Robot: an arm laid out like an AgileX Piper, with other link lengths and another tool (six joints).
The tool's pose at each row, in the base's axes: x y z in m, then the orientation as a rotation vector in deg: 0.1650, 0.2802, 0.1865, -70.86, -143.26, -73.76; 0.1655, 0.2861, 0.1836, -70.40, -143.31, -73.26; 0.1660, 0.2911, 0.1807, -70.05, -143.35, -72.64; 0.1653, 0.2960, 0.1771, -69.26, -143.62, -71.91; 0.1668, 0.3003, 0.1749, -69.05, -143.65, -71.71; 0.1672, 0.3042, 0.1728, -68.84, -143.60, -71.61; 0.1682, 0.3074, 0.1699, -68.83, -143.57, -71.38; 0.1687, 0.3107, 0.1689, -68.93, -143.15, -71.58; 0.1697, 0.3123, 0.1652, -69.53, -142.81, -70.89; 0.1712, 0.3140, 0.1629, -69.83, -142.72, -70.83; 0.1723, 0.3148, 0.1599, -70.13, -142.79, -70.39
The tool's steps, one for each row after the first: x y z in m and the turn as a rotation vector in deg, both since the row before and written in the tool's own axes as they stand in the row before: 0.0022, 0.0004, 0.0062, 0.43, 0.27, -0.10; 0.0016, 0.0001, 0.0056, 0.49, 0.22, -0.03; 0.0021, -0.0011, 0.0056, 0.64, 0.33, -0.31; 0.0007, 0.0011, 0.0049, 0.18, 0.12, -0.06; 0.0013, 0.0003, 0.0043, 0.11, 0.16, -0.03; 0.0001, 0.0000, 0.0044, 0.16, 0.04, 0.06; 0.0013, 0.0009, 0.0031, -0.14, 0.22, 0.25; -0.0012, -0.0011, 0.0038, 0.38, -0.07, 0.56; -0.0009, 0.0002, 0.0031, -0.01, -0.11, 0.18; -0.0015, -0.0008, 0.0028, 0.25, -0.20, 0.16
